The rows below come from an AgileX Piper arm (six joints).
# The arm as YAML. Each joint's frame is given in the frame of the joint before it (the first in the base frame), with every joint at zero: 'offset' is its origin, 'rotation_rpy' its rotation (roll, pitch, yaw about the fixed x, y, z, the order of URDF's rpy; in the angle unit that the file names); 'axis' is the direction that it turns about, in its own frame. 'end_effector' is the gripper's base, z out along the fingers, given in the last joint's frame.
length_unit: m
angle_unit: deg
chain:
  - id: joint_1
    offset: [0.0, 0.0, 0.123]
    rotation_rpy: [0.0, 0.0, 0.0]
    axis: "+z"
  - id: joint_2
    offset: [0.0, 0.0, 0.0]
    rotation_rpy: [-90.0, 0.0, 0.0]
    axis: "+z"
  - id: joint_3
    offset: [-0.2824, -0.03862, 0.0]
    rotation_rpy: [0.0, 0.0, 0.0]
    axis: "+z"
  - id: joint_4
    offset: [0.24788, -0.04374, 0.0]
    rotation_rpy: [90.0, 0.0, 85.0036]
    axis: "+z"
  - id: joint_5
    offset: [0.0, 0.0, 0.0]
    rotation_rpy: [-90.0, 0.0, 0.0]
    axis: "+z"
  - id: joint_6
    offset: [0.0, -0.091, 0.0]
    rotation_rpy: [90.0, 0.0, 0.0]
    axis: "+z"
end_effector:
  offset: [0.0, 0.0, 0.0]
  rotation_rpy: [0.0, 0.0, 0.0]
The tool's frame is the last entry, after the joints.
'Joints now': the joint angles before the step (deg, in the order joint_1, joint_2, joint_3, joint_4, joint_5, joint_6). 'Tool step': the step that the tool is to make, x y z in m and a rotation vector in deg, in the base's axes. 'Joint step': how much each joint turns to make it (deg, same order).
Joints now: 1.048 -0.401 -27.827 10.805 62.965 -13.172
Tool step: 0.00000 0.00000 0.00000 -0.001 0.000 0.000
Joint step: -0.001 0.000 0.000 0.000 0.000 -0.001
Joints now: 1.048 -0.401 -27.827 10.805 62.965 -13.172
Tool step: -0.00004 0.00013 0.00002 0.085 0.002 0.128
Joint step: 0.074 -0.001 0.000 0.100 0.001 0.002
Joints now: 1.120 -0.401 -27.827 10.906 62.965 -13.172
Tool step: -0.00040 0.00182 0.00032 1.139 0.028 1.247
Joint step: 0.500 -0.001 0.000 1.363 0.001 -0.001
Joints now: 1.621 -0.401 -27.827 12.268 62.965 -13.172
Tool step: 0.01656 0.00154 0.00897 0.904 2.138 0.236
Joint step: 0.002 6.027 -0.990 1.148 -2.917 -0.417
